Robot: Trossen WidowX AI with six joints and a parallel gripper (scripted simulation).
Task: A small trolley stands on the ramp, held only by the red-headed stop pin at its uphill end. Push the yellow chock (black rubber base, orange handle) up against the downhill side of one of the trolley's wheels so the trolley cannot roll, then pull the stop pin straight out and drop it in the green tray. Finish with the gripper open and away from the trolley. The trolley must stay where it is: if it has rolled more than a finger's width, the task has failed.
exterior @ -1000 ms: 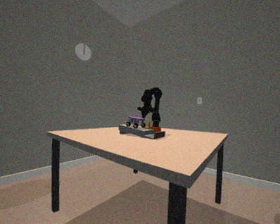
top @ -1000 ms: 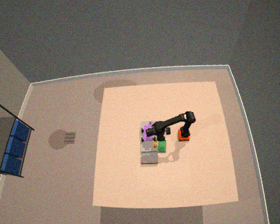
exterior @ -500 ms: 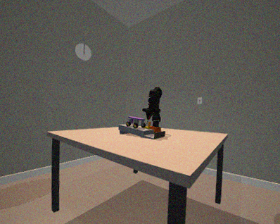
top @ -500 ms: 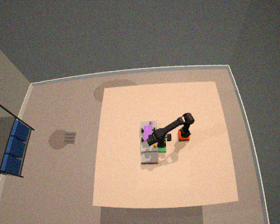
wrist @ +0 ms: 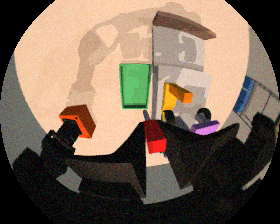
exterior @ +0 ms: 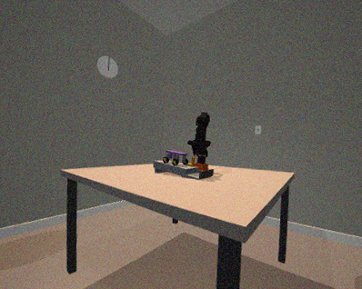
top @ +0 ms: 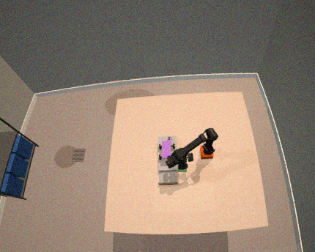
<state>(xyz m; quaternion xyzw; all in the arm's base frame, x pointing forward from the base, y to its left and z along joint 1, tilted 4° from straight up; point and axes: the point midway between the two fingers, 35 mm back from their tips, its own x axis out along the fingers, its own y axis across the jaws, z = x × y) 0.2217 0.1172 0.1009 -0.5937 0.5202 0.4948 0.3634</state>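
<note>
Now: the red-headed stop pin right at my gripper tip. Round my gripper tip: grey ramp: 110 mm ahead, 80 mm to the right, 90 mm below; then yellow chock: 50 mm ahead, 10 mm to the left, 50 mm below; then purple-topped trolley: 110 mm ahead, 70 mm to the right, 30 mm below.
</note>
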